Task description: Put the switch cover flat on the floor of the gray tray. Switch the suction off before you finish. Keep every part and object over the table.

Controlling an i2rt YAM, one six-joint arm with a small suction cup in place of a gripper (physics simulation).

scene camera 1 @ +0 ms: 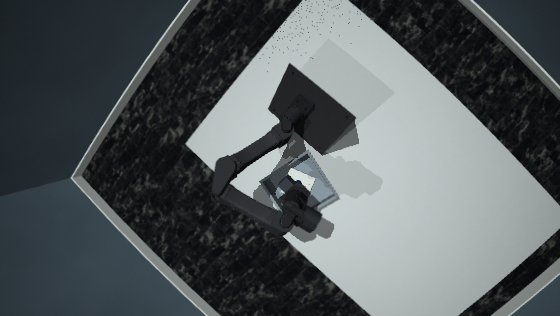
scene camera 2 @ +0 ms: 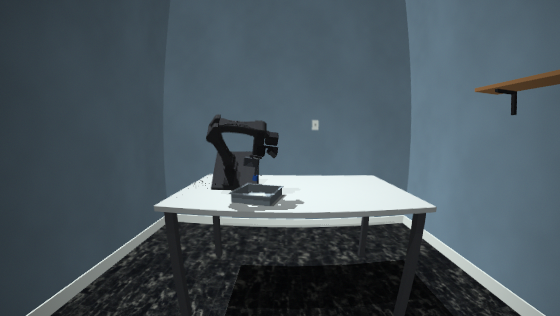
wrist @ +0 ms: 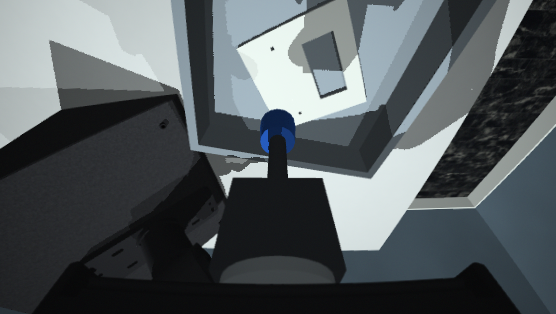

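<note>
The white switch cover (scene camera 1: 308, 178) (scene camera 2: 258, 193) (wrist: 280, 75), a thin plate with a rectangular opening and two small holes, lies inside the gray tray (scene camera 1: 326, 177) (scene camera 2: 250, 199) (wrist: 197, 75). It looks flat on the tray floor, turned at an angle to the walls, and apart from the walls that show. My blue suction cup (scene camera 1: 298, 181) (scene camera 2: 255, 178) (wrist: 278, 131) is off and carries nothing. It hangs above the tray, higher than the rim in the second scene view, with a gap between it and the cover. The arm hides part of the tray in the first scene view.
The tray stands on the white table (scene camera 1: 425, 165) (scene camera 2: 340, 192), near its edge. A large dark panel (scene camera 1: 320, 110) (scene camera 2: 220, 170) (wrist: 100, 150) stands at my arm's base, close beside the tray. A wooden shelf (scene camera 2: 525, 82) is on the right wall, away from the table.
</note>
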